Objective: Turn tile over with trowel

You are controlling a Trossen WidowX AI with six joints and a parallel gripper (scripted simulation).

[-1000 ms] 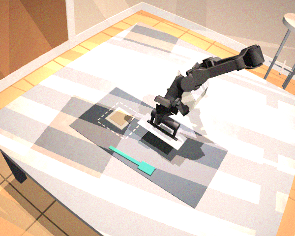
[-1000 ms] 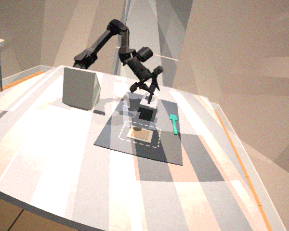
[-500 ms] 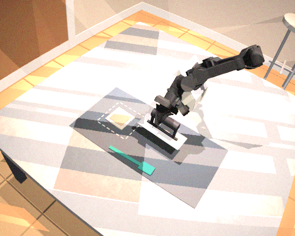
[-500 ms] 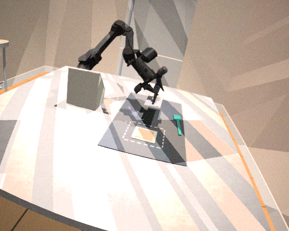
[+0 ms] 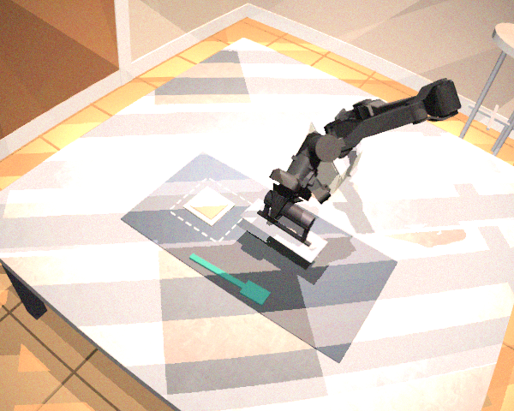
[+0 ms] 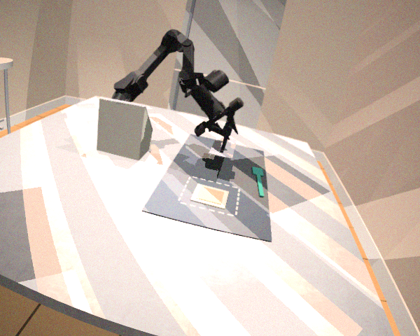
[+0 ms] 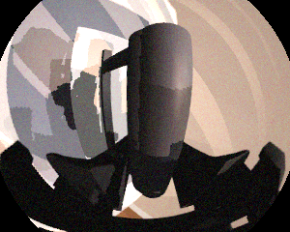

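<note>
The grey mat is 2 cm behind my gripper tip, 3 cm to the right of it and 15 cm below it. Also, from my gripper tip: teal trowel (12 cm ahead, 1 cm to the right, 12 cm below); then tile (3 cm behind, 20 cm to the right, 13 cm below).
</note>
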